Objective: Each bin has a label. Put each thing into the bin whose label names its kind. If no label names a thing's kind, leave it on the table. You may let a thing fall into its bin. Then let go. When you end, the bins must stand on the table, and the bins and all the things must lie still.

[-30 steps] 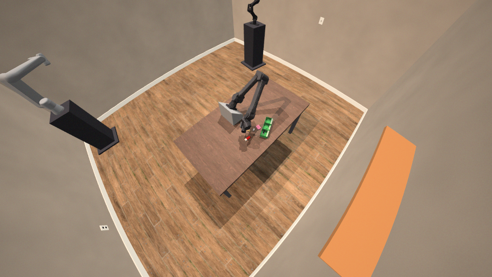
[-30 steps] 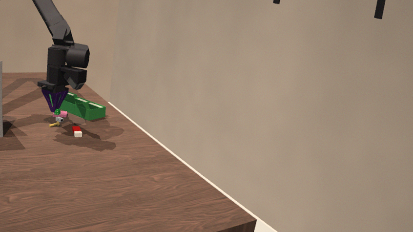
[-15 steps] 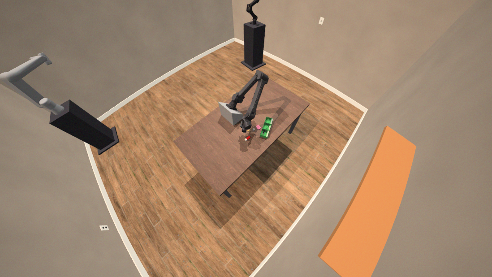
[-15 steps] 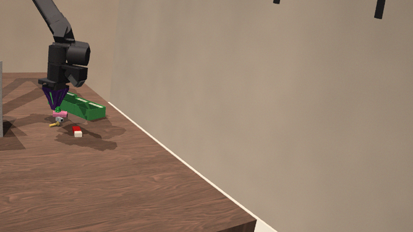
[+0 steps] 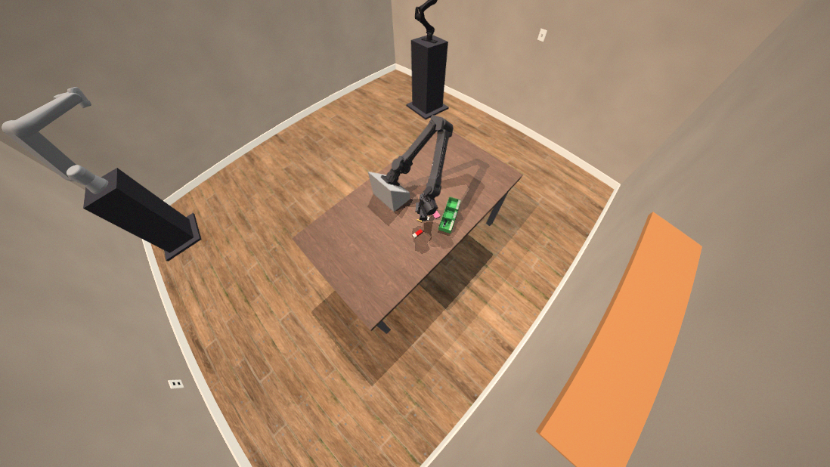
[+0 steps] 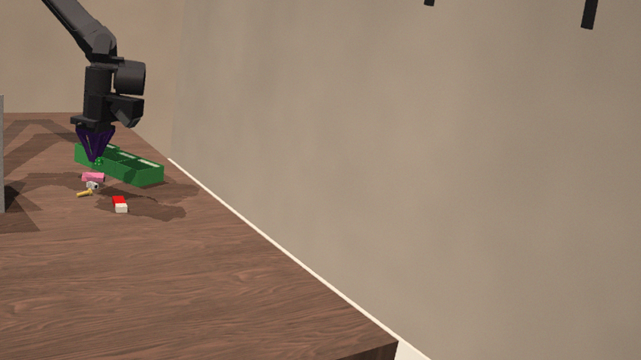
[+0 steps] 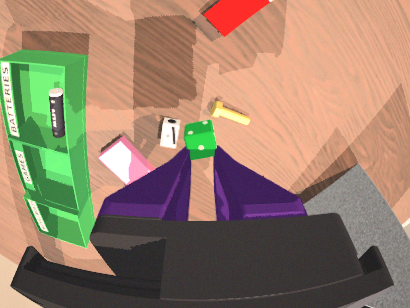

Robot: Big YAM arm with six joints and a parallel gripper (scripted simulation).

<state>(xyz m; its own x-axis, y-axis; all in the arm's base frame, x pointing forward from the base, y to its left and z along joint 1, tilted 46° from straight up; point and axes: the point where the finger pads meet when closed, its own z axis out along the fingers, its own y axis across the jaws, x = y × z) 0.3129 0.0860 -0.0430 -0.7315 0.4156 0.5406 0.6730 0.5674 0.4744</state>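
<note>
Right now my hand is 8 cm short of the green three-part bin, 17 cm to the right of it and 6 cm above it. The rest, counted from my hand: brass-coloured bolt: 2 cm behind, 1 cm to the right, 8 cm below; green die: 1 cm ahead, 1 cm to the right, 1 cm below; white piece: 4 cm to the left, 7 cm below.
</note>
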